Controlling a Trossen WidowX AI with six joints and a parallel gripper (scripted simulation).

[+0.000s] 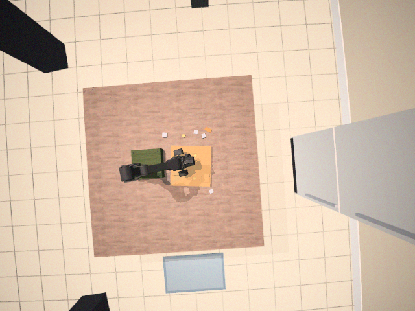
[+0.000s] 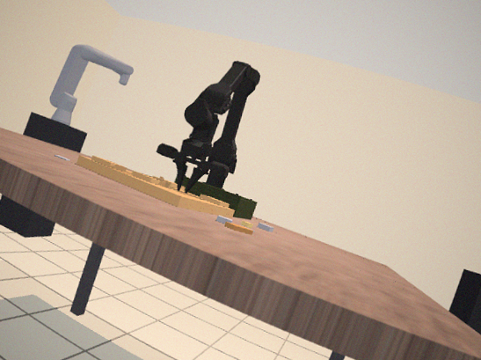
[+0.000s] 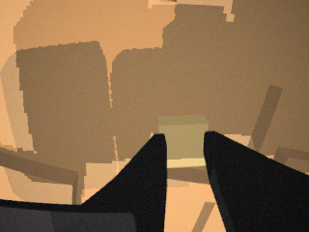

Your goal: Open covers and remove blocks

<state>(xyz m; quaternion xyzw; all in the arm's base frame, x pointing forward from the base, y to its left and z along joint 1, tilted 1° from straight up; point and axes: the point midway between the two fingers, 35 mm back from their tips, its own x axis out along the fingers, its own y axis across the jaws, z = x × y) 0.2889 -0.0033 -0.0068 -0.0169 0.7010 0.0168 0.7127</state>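
Now: the puzzle board 5 cm ahead of my gripper tip and 3 cm to the right of it.
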